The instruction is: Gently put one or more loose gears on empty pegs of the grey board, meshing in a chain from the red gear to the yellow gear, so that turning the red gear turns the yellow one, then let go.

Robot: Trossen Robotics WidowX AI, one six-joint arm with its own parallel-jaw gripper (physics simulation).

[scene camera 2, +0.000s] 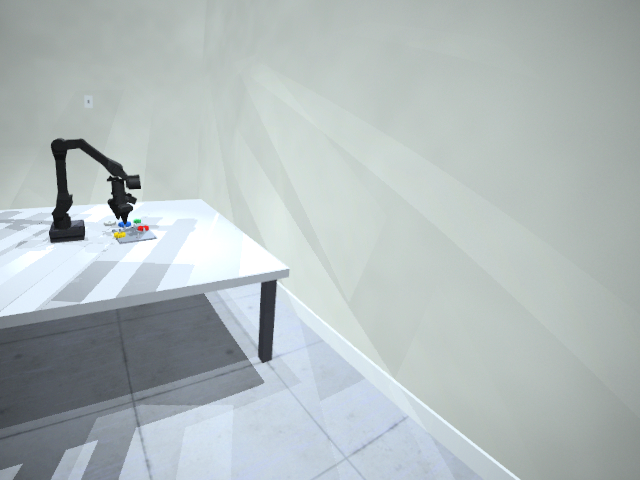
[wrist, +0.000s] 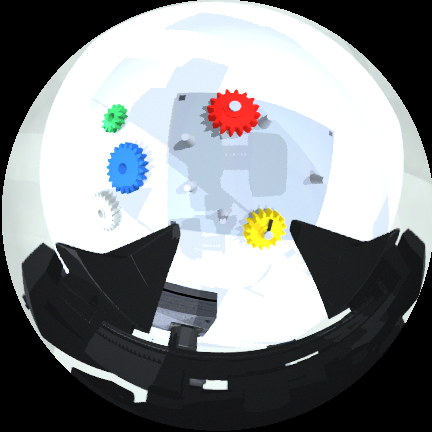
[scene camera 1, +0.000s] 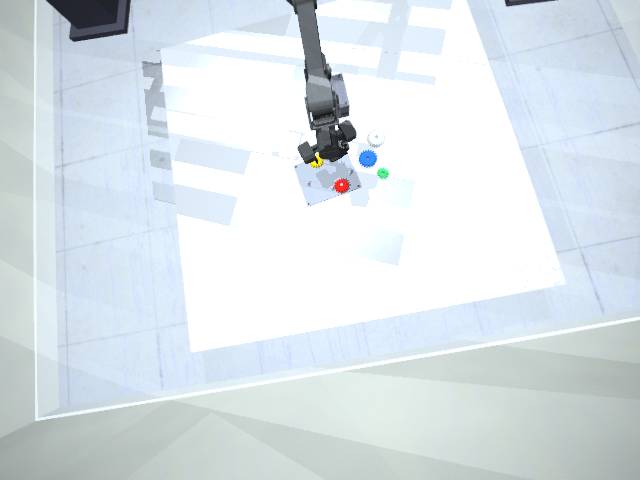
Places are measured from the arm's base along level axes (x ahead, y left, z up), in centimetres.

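Pixels of known places: gripper, fingertip midpoint: (scene camera 2: 121,221) (wrist: 236,227); arm's base, link origin: (scene camera 2: 62,227) (wrist: 184,328).
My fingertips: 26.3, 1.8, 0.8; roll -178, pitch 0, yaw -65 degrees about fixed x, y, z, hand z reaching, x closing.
Note:
For each thing: its middle in the pictures, then the offset to it from my fingertips, as dx, dy, dz. Level surfaces: height alone.
- grey board, body centre: (wrist: 261,174) (scene camera 1: 326,174) (scene camera 2: 132,232) +4.7, -1.5, -4.9
- red gear, body centre: (wrist: 233,110) (scene camera 1: 341,185) +9.7, +3.9, -4.8
- yellow gear, body centre: (wrist: 264,229) (scene camera 1: 316,160) (scene camera 2: 119,234) -0.9, -5.0, -4.7
- loose blue gear, body centre: (wrist: 126,167) (scene camera 1: 367,158) (scene camera 2: 124,224) -0.2, +14.3, -5.5
- green gear, body centre: (wrist: 114,118) (scene camera 1: 382,173) (scene camera 2: 137,221) +5.9, +19.3, -5.5
- white gear, body centre: (wrist: 103,211) (scene camera 1: 376,138) (scene camera 2: 109,222) -8.2, +18.0, -5.5
- white table, surface height: dz -6.4
The grey board (scene camera 1: 316,196) (scene camera 2: 135,238) (wrist: 310,150) lies flat with several bare pegs. The red gear (scene camera 1: 337,187) (scene camera 2: 143,228) (wrist: 222,117) and yellow gear (scene camera 1: 315,164) (scene camera 2: 119,235) (wrist: 256,235) sit on board pegs, apart. The loose blue gear (scene camera 1: 363,161) (scene camera 2: 120,224) (wrist: 131,180), green gear (scene camera 1: 379,175) (scene camera 2: 136,221) (wrist: 120,121) and white gear (scene camera 1: 369,139) (scene camera 2: 109,223) (wrist: 111,215) lie beside the board, at left in the wrist view. My gripper (scene camera 1: 330,152) (scene camera 2: 124,222) (wrist: 236,227) is open and empty, above the board's yellow-gear side.
The white table (scene camera 1: 289,284) (scene camera 2: 222,248) carries the board and gears. The arm's base (scene camera 2: 67,231) (wrist: 190,307) stands behind the board, on the yellow-gear side. Shadows and bright glare cross the table and board.

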